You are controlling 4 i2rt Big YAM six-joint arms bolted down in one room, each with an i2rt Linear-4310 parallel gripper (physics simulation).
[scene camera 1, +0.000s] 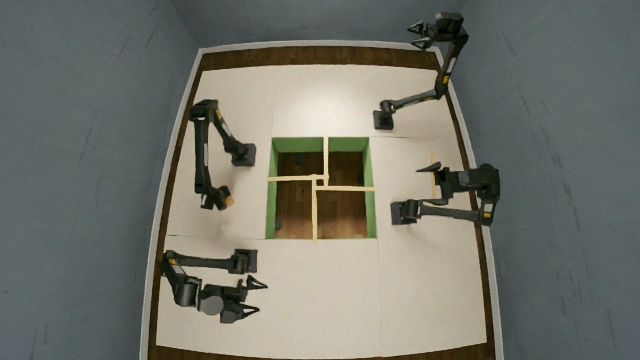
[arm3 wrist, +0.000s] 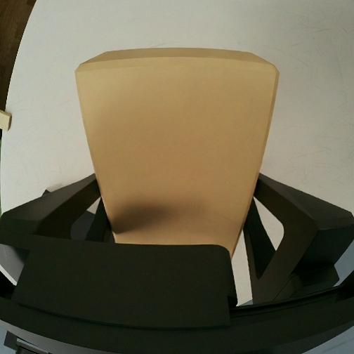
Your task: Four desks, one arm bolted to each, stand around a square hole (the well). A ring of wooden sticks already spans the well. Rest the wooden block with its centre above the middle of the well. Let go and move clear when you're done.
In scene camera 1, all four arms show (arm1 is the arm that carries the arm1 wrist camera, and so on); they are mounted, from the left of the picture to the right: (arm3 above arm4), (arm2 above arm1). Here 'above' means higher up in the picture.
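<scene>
The tan wooden block (arm3 wrist: 177,125) (scene camera 1: 229,201) is gripped across its width by the arm3 gripper (arm3 wrist: 178,192) (scene camera 1: 223,199), which is shut on it. It appears raised over the left desk, left of the well (scene camera 1: 372,215). Several pale sticks (scene camera 1: 295,178) (scene camera 1: 326,155) (scene camera 1: 347,188) (scene camera 1: 314,215) span the well in a pinwheel and cross around a small central square. The arm4 gripper (scene camera 1: 262,298) is open at the lower left. The arm1 gripper (scene camera 1: 419,186) is open at the right. The arm2 gripper (scene camera 1: 412,36) is open at the upper right.
A loose pale stick (scene camera 1: 433,159) lies on the right desk, partly under arm1's gripper. The well has green walls and a brown wood floor below. A stick end (arm3 wrist: 5,120) shows at the left edge of the arm3 wrist view. Blue-grey walls surround the desks.
</scene>
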